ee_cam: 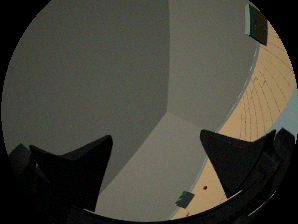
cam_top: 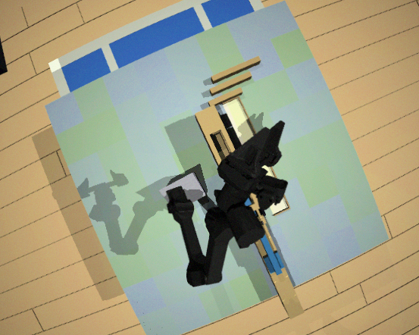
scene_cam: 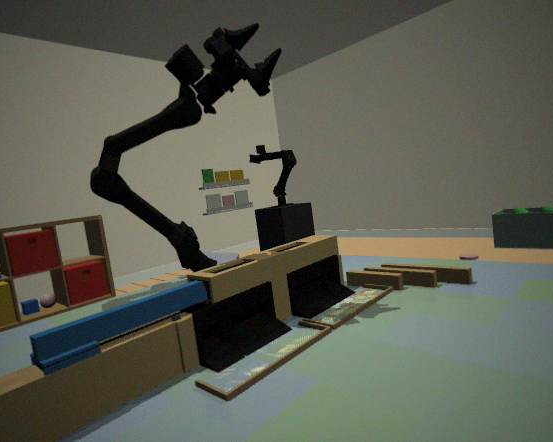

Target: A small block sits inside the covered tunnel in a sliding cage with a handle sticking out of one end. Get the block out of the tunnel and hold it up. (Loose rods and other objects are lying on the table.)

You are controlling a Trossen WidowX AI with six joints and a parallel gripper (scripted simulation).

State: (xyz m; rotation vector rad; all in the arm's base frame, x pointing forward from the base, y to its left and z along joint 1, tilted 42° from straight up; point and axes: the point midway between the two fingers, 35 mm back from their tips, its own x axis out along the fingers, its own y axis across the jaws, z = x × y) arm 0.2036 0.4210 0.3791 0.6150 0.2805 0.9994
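The tan covered tunnel lies 59 cm below my gripper tip and 27 cm to the right of it.
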